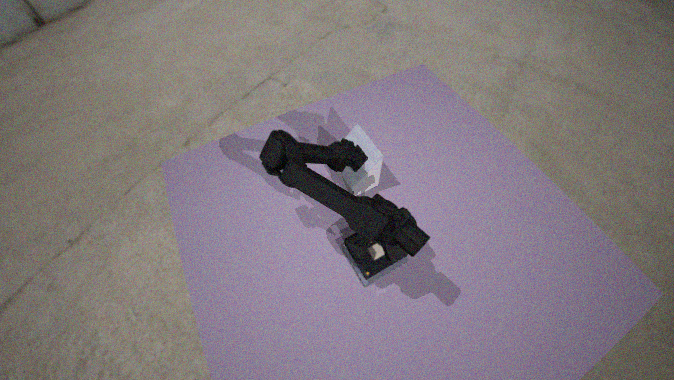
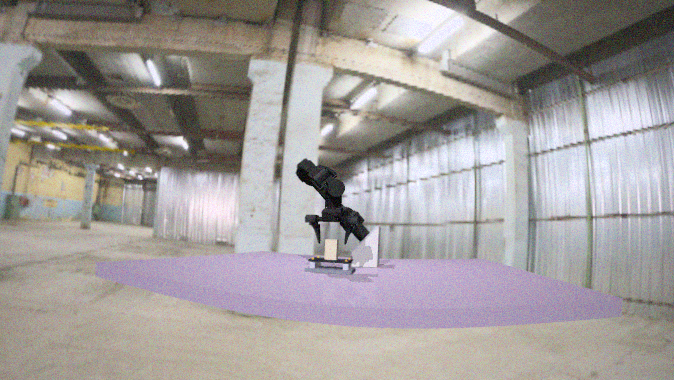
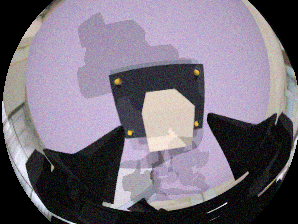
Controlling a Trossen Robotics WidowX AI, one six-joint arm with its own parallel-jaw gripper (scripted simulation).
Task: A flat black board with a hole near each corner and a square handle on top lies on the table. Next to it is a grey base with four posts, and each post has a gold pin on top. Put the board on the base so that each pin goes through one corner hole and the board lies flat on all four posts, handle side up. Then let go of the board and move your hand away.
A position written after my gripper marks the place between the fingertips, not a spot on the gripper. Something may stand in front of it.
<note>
My gripper (image 1: 377, 244) is open, with nothing in its grasp.
My gripper is seen too in image 2 (image 2: 332, 244) and in image 3 (image 3: 167, 124).
</note>
